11 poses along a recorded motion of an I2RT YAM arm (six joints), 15 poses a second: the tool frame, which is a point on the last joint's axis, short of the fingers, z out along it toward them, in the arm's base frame.
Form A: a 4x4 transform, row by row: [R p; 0 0 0 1], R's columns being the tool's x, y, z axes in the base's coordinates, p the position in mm. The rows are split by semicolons.
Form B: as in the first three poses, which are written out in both.
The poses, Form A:
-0.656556 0.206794 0.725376 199.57; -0.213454 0.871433 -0.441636 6.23; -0.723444 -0.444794 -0.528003 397.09; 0 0 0 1
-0.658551 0.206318 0.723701 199.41; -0.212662 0.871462 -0.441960 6.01; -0.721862 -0.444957 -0.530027 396.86; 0 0 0 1
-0.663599 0.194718 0.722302 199.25; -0.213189 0.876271 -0.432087 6.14; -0.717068 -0.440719 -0.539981 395.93; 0 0 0 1
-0.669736 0.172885 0.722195 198.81; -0.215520 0.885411 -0.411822 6.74; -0.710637 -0.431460 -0.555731 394.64; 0 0 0 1
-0.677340 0.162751 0.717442 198.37; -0.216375 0.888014 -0.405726 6.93; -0.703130 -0.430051 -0.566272 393.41; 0 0 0 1
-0.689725 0.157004 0.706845 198.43; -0.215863 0.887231 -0.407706 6.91; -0.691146 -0.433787 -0.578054 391.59; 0 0 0 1
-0.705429 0.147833 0.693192 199.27; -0.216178 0.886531 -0.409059 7.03; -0.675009 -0.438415 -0.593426 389.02; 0 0 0 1
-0.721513 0.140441 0.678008 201.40; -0.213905 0.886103 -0.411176 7.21; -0.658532 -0.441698 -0.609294 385.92; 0 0 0 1
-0.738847 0.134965 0.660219 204.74; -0.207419 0.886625 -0.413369 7.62; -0.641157 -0.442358 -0.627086 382.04; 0 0 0 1
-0.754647 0.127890 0.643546 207.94; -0.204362 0.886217 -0.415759 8.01; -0.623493 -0.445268 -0.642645 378.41; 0 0 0 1
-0.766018 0.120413 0.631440 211.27; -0.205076 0.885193 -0.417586 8.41; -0.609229 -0.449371 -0.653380 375.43; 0 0 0 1
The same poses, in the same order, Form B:
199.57 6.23 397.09 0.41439 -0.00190 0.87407 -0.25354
199.41 6.01 396.86 0.41318 -0.00181 0.87465 -0.25351
199.25 6.14 395.93 0.41009 -0.00526 0.87748 -0.24867
198.81 6.74 394.64 0.40618 -0.01209 0.88188 -0.23906
198.37 6.93 393.41 0.40137 -0.01515 0.88482 -0.23614
198.43 6.91 391.59 0.39353 -0.01657 0.88812 -0.23688
199.27 7.03 389.02 0.38330 -0.01915 0.89238 -0.23742
201.40 7.21 385.92 0.37259 -0.02048 0.89679 -0.23776
204.74 7.62 382.04 0.36079 -0.02009 0.90174 -0.23724
207.94 8.01 378.41 0.34962 -0.02110 0.90602 -0.23758
211.27 8.41 375.43 0.34125 -0.02329 0.90893 -0.23846

